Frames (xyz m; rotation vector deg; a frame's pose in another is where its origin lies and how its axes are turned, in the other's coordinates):
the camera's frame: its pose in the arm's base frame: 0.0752 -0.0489 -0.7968 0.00 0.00 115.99
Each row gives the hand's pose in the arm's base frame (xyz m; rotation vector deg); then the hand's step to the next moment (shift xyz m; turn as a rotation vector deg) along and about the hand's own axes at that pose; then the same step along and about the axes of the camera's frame.
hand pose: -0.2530 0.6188 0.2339 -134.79 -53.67 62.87
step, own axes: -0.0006 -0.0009 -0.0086 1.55 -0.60 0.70
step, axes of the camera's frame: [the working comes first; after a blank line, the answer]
step, axes of the arm's base frame: 0.0061 -0.0003 0.0062 -0.06 1.56 -0.91

-0.0029 -0.0053 0.0062 1.43 -0.63 -0.91
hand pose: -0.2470 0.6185 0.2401 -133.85 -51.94 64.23
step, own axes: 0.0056 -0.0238 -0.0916 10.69 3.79 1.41
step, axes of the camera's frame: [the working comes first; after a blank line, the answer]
step, axes of the arm's base frame: 0.0664 0.0145 0.0661 5.35 4.86 -8.86

-0.0160 -0.0660 0.0661 2.02 -6.94 -8.86
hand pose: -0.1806 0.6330 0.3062 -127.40 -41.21 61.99
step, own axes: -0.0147 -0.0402 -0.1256 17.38 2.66 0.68
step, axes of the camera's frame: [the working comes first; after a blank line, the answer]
step, axes of the arm's base frame: 0.0862 -0.0127 0.1001 9.25 9.95 -11.18

-0.0492 -0.0719 0.1001 4.89 -12.68 -11.18
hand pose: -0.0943 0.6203 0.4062 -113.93 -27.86 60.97
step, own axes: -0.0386 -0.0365 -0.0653 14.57 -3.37 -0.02
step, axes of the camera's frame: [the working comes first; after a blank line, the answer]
step, axes of the arm's base frame: 0.0330 -0.0342 0.0695 8.45 11.41 -4.70

-0.0452 -0.0147 0.0695 6.55 -12.60 -4.70
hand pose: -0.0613 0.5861 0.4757 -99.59 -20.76 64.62
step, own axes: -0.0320 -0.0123 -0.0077 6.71 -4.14 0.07
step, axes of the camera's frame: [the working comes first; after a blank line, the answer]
step, axes of the arm's base frame: -0.0074 -0.0204 0.0277 4.47 6.50 0.03

-0.0151 0.0155 0.0277 3.88 -6.86 0.03
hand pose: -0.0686 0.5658 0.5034 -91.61 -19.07 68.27
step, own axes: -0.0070 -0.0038 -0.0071 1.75 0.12 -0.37
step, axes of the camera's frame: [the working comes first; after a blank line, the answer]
step, axes of the arm's base frame: 0.0039 -0.0076 0.0064 1.07 1.00 -1.04

-0.0085 -0.0002 0.0064 0.43 -1.40 -1.04
